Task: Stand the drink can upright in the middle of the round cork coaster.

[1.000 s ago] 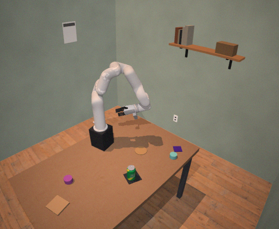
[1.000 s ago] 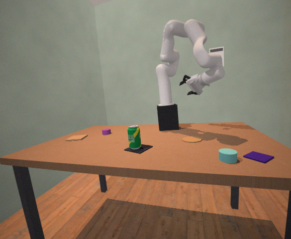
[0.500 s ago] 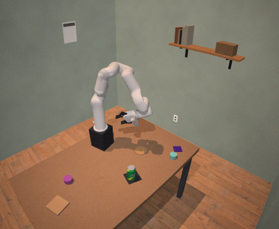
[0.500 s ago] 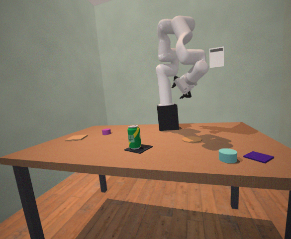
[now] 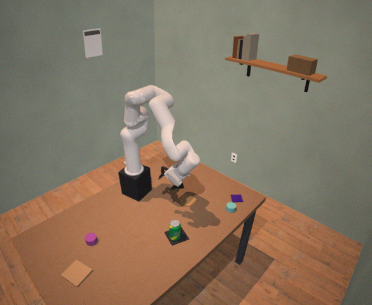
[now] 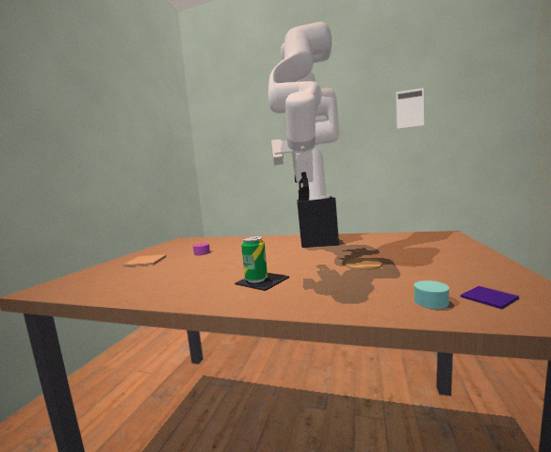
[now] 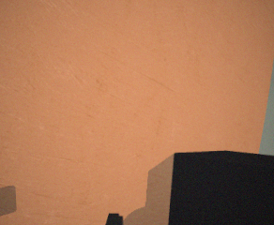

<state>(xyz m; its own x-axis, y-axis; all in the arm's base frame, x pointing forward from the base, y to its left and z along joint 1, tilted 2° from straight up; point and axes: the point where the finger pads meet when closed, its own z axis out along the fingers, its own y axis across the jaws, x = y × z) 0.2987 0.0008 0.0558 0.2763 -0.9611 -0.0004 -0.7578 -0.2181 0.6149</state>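
My gripper is now 180 mm above the yellow drink can, 170 mm short of it and 110 mm to the left of it. The rest, counted from my hand: dark square coaster 240 mm below, 170 mm ahead, 100 mm to the right; then purple square coaster 410 mm to the left, 250 mm ahead, 240 mm below.
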